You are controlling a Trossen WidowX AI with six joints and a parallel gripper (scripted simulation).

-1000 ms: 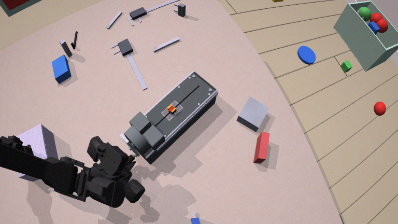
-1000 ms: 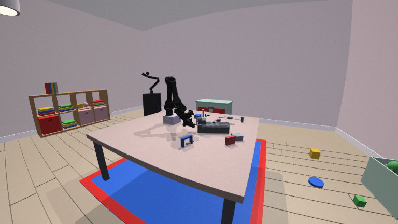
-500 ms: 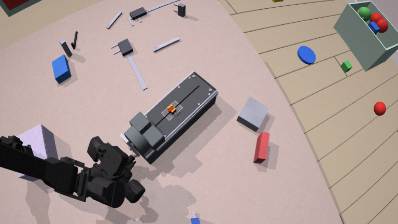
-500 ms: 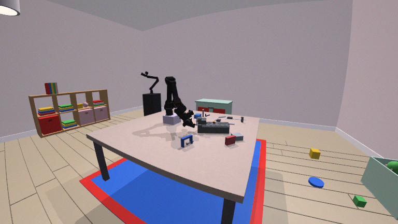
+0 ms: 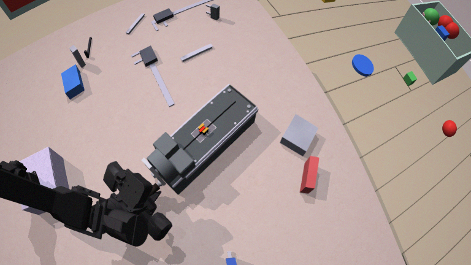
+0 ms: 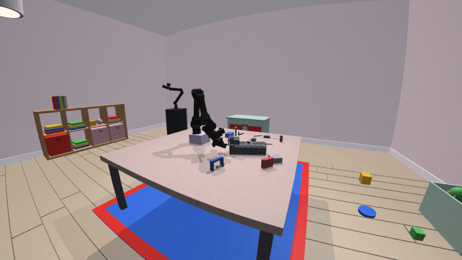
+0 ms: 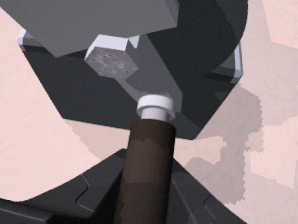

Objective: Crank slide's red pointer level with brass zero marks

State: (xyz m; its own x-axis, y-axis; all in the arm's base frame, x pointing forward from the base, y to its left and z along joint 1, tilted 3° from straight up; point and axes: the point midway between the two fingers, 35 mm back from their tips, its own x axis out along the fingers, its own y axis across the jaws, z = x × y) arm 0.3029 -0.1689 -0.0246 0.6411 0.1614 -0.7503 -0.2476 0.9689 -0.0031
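The dark brown crank handle lies 2 cm behind my gripper tip and 2 cm above it. Round my gripper tip: red pointer 15 cm ahead, 5 cm to the left, 4 cm above; then red block 31 cm ahead, 15 cm to the right, 1 cm below; then grey block 36 cm ahead, 5 cm to the right, 2 cm below.
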